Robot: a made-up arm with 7 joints.
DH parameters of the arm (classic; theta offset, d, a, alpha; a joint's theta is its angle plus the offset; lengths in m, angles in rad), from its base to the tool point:
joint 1: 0 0.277 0 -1.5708
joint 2: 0 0 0 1.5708
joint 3: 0 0.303 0.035 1.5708
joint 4: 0 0 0.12 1.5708
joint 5: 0 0.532 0 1.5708
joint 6: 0 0 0.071 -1.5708
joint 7: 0 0.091 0 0
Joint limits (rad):
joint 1: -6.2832..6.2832
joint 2: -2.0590..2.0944
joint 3: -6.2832..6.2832
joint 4: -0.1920..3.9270
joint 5: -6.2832..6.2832
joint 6: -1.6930..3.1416
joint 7: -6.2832..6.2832
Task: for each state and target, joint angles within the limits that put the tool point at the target. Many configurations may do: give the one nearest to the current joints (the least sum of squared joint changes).
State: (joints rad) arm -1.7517 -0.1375 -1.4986 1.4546 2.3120 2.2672 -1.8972
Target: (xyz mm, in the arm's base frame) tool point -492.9 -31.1 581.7
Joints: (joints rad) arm -1.8283 -0.4601 -1.2025 1.0270 2.1280 2.6991 -1.8972
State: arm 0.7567 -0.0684 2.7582 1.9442 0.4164 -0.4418 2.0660
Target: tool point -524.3 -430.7 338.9
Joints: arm 0.9444 -0.2445 2.9472 1.0754 0.4743 -0.5247 2.0660
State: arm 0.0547 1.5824 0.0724 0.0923 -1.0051 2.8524 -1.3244
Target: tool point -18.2 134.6 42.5
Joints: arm -0.1990 1.3736 0.7438 0.3309 -0.8942 3.1416 -1.3244
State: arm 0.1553 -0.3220 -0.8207 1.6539 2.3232 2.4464 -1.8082
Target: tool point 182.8 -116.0 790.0
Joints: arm 0.1538 -0.8977 -0.4313 0.9986 2.1051 2.8586 -1.8082
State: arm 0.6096 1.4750 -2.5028 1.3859 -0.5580 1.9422 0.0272
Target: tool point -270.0 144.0 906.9
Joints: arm 0.5777 0.8559 -3.4760 1.4906 -0.7243 1.6879 0.0272
